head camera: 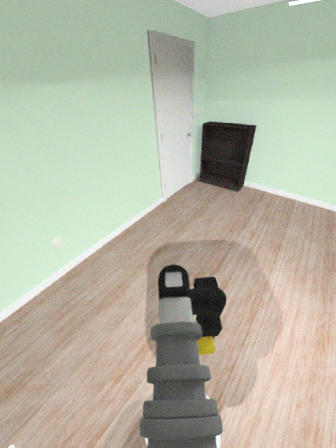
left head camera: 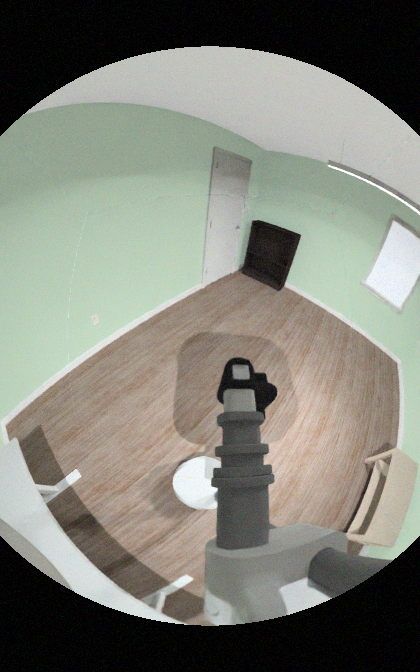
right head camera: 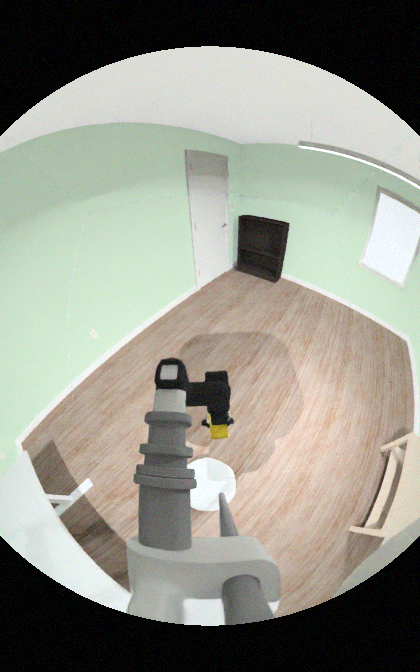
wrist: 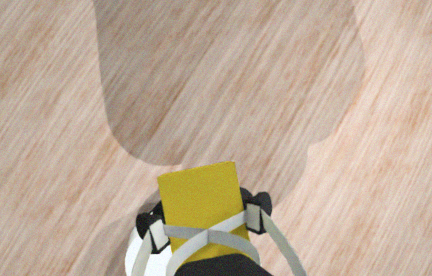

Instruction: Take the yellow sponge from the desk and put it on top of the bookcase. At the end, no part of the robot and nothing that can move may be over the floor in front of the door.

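Places are measured from the robot's base along level axes (x ahead, y left, z up), in millimetres.
Pixels of known places: gripper, fingertip midpoint: (wrist: 204,209).
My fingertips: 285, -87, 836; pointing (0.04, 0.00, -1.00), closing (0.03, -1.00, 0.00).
Behind a point stands the place of what it marks, as x, y, z.
The yellow sponge (head camera: 206,345) @(242, -95, 878) (right head camera: 218,431) (wrist: 202,200) @(300, -87, 878) is between the two fingertips of my gripper (right head camera: 218,423) (wrist: 204,209) @(285, -87, 836), which is shut on it and holds it above the floor, close to the robot's base. The sponge is partly hidden by the arm in the head view. The dark bookcase (head camera: 226,156) @(3203, -1085, 471) (left head camera: 271,254) (right head camera: 262,248) stands upright in the far corner, to the right of the door (head camera: 173,115) @(2835, -118, 1225) (left head camera: 226,220) (right head camera: 209,220). The gripper is far from the bookcase. The white desk (left head camera: 17,492) (right head camera: 25,505) shows in part at the lower left.
The wooden floor (head camera: 280,240) @(1505, -1368, -29) (left head camera: 330,360) (right head camera: 345,350) lies between the robot and the bookcase, with a large shadow on it. A light wooden piece of furniture (left head camera: 400,500) (right head camera: 407,485) stands at the right wall. The robot's round white base (left head camera: 192,482) (right head camera: 212,480) is below the arm.
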